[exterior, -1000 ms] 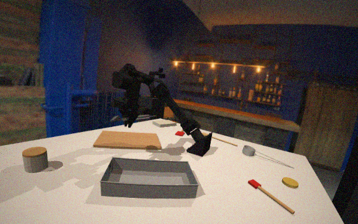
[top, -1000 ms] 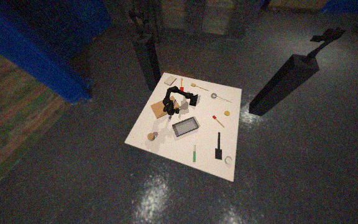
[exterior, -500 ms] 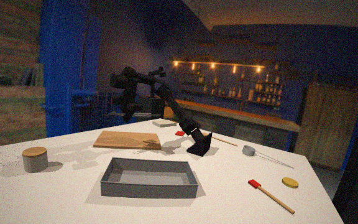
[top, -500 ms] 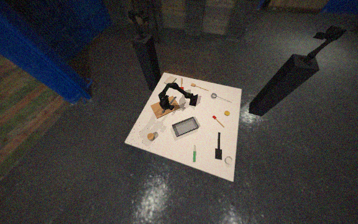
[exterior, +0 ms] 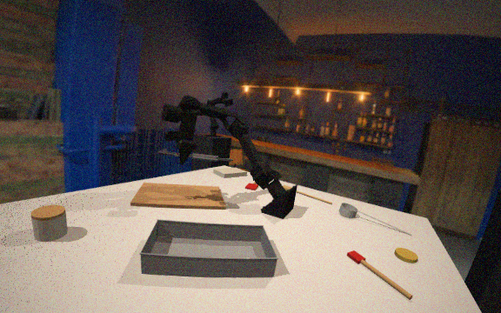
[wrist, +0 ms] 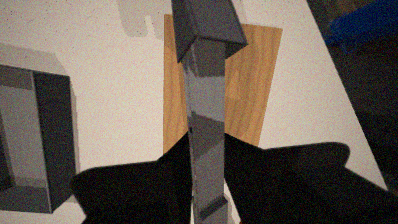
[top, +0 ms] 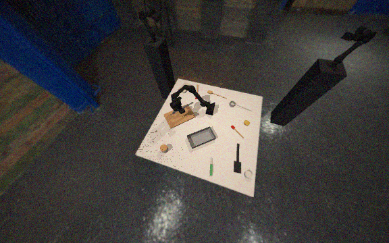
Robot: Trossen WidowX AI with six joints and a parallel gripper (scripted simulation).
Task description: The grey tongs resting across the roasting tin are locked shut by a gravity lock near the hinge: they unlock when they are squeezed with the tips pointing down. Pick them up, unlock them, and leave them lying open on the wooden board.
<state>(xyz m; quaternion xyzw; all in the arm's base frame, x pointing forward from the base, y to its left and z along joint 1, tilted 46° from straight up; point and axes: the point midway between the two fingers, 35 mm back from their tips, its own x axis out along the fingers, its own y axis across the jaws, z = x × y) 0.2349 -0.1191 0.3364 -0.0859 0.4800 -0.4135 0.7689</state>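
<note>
Right now the wooden board is 30 mm behind my gripper tip, 30 mm to the right of it and 150 mm below it. The rest, counted from my gripper tip: cork-lidded canister (450 mm ahead, 10 mm to the right, 120 mm below); grey roasting tin (180 mm ahead, 340 mm to the left, 130 mm below); green-handled tool (440 mm ahead, 540 mm to the left, 150 mm below).
</note>
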